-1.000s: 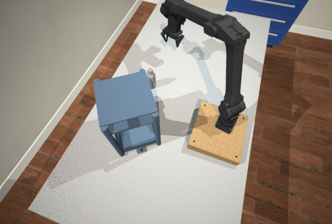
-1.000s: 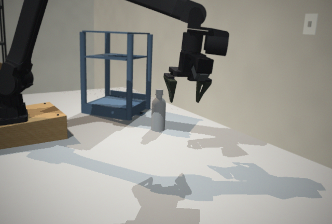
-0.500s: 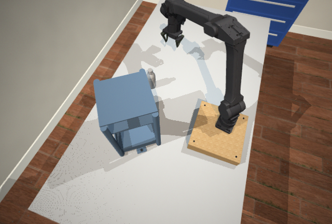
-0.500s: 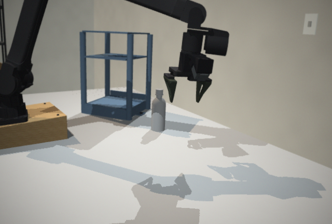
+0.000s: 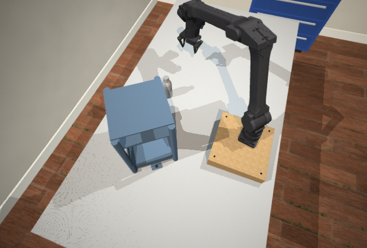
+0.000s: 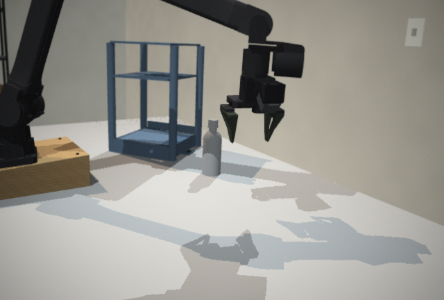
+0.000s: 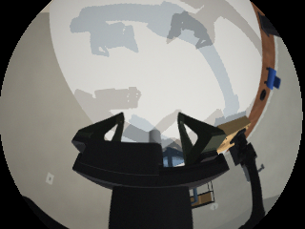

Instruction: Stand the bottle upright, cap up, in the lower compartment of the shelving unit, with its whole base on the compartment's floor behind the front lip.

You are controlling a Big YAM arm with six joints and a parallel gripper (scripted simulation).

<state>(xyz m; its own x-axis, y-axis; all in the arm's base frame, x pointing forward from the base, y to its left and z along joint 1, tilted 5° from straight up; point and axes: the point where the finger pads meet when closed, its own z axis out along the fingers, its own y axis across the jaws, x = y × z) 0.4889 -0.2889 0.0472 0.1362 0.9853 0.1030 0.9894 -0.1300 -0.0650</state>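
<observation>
Now: the grey bottle 1 cm ahead of my hand, 23 cm to the left of it and 6 cm below it. Also, from my hand: blue shelving unit: 6 cm behind, 54 cm to the left, 2 cm above.
</observation>
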